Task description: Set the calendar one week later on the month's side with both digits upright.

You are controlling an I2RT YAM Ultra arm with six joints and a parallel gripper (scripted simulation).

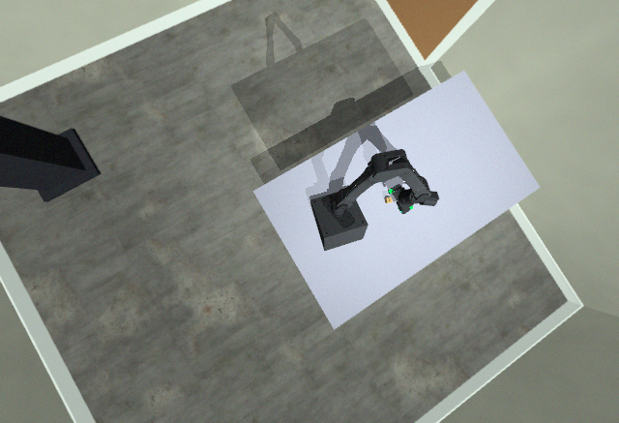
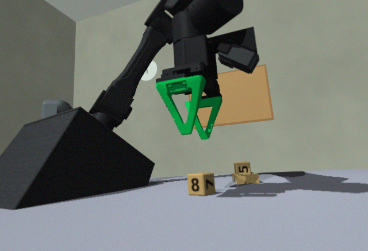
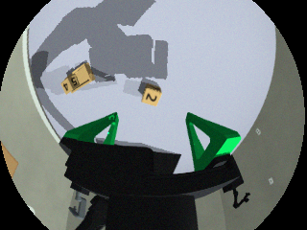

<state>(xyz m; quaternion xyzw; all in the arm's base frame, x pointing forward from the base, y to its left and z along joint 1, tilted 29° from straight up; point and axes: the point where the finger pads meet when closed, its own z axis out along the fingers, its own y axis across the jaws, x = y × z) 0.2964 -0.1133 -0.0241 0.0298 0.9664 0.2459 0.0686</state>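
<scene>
My gripper is now 80 mm above the wooden cube. Round my hand: wooden tray: 50 mm ahead, 160 mm to the left, 80 mm below.
</scene>
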